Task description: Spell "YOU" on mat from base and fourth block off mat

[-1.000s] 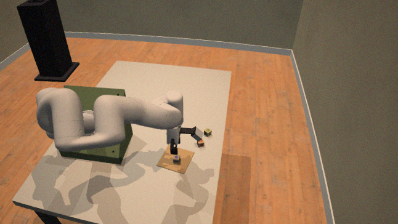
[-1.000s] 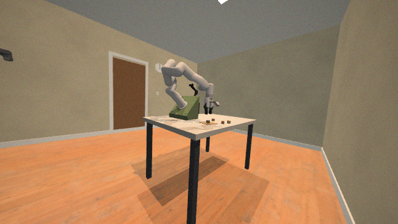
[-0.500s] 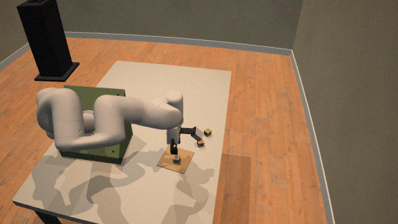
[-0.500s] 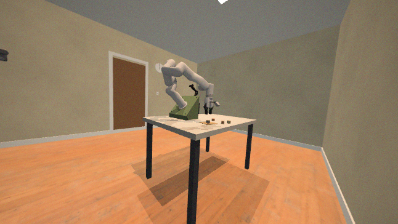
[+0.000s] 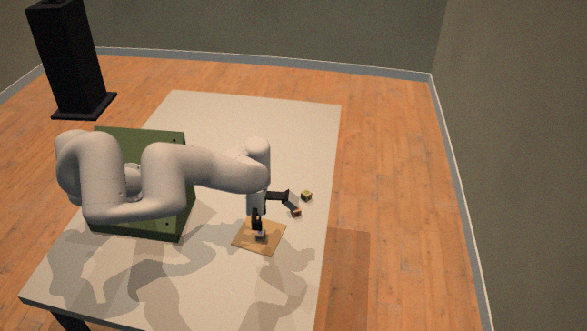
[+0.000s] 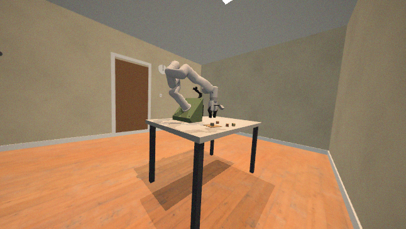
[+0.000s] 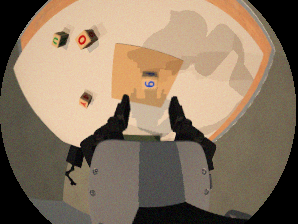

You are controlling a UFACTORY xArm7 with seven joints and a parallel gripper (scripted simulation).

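Right now my hand is 10 cm above the tan mat and 2 cm to the right of it. The rest, counted from my hand: red block 12 cm to the left, 11 cm ahead, 9 cm below.
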